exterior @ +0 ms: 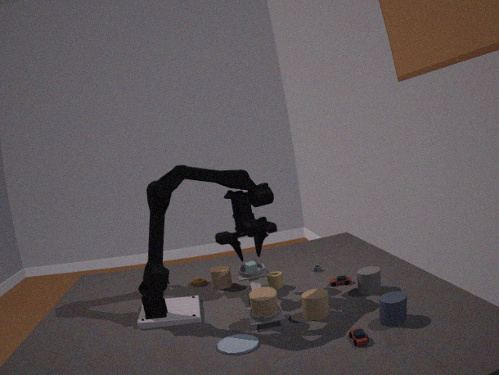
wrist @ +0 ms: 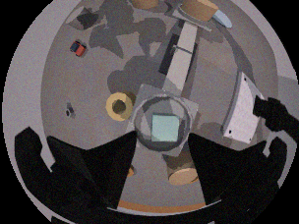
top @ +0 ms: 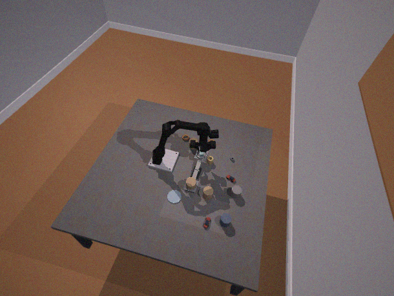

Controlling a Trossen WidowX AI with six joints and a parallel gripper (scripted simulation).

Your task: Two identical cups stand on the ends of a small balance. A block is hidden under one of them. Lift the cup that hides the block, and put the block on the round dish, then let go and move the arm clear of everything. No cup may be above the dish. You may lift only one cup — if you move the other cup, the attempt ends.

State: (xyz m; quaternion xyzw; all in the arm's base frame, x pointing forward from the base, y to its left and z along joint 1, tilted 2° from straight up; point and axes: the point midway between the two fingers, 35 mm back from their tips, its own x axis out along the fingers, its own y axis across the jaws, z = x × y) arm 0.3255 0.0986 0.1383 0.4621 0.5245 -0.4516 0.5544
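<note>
The pale green block is 3 cm below my gripper tip. The rest, counted from my gripper tip: small balance (1 cm behind, 12 cm to the right, 9 cm below); then balance beam (1 cm behind, 12 cm to the right, 8 cm below); then small tan cylinder (7 cm ahead, 9 cm below).
</note>
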